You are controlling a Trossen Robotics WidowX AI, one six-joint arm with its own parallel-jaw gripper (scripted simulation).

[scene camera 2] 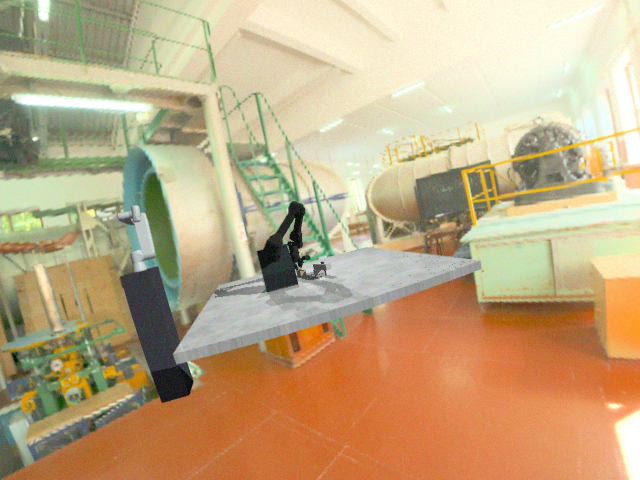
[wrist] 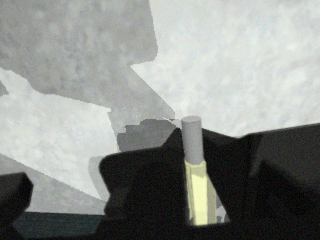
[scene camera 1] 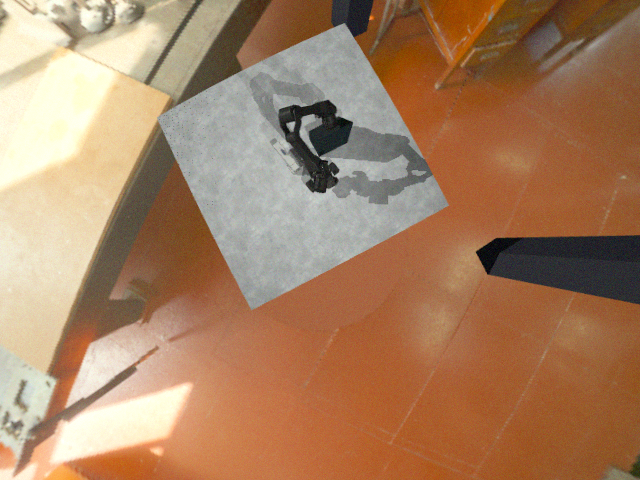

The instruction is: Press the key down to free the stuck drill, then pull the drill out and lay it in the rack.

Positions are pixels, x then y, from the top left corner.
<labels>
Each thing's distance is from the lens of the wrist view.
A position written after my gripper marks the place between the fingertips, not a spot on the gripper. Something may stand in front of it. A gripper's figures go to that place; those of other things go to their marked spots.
my gripper (wrist: pixel 184 131): 0.12 m
drill (wrist: pixel 195 164): 0.08 m
</labels>
